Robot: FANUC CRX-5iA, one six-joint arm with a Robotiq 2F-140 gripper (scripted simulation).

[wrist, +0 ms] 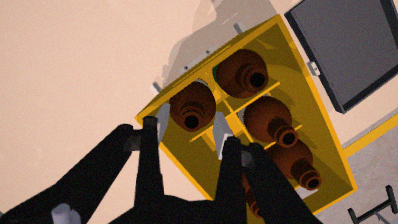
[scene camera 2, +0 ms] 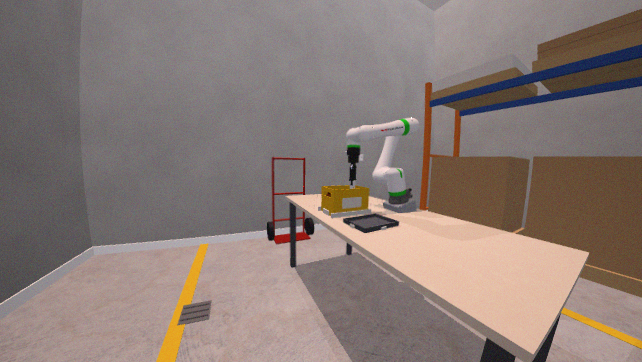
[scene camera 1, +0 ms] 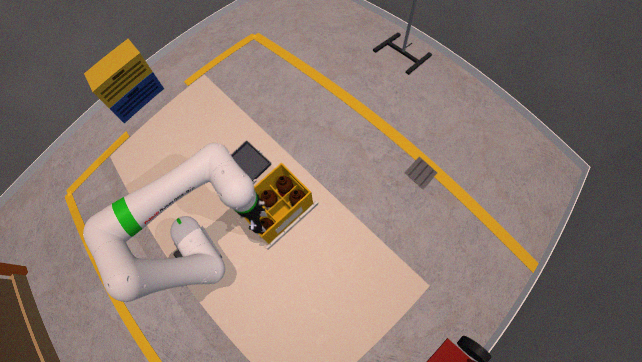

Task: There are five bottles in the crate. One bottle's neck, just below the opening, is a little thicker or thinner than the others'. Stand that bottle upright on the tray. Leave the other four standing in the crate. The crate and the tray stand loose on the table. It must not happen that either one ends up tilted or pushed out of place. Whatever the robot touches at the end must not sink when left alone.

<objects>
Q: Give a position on a dark tray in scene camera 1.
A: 248,158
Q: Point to a brown bottle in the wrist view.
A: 267,119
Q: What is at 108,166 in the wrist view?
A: My gripper.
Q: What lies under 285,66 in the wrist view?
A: A yellow crate.
</objects>
